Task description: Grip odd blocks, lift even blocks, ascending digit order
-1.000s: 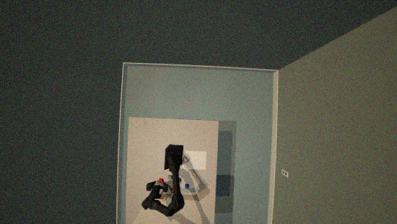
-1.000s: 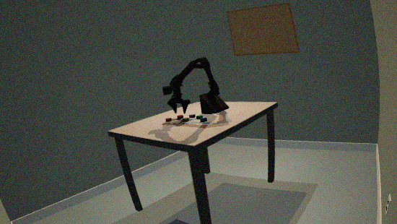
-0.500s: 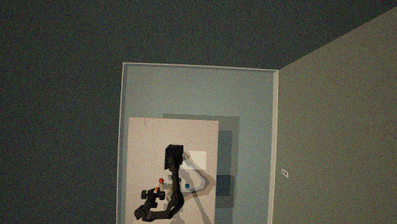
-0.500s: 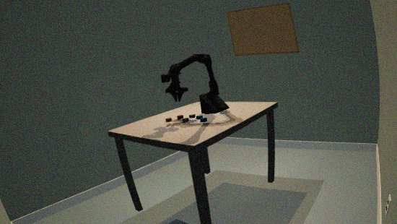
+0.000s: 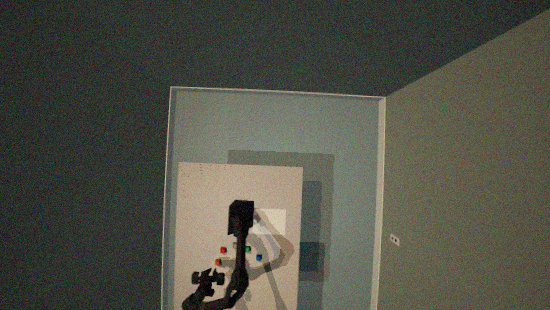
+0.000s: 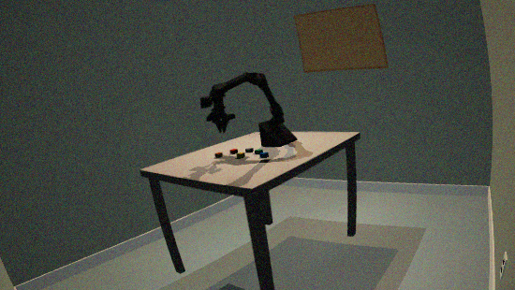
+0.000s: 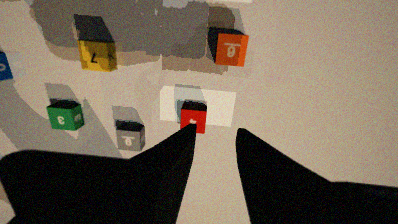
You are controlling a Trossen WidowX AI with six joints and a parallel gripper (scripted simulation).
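My gripper tip is now 40 mm short of the orange block, 10 mm to the left of it and 120 mm above it. Also, from my gripper tip: grey block 100 mm behind, 100 mm to the left, 120 mm below; then red block 50 mm behind, 10 mm to the left, 120 mm below; then yellow block 10 mm ahead, 140 mm to the left, 120 mm below.
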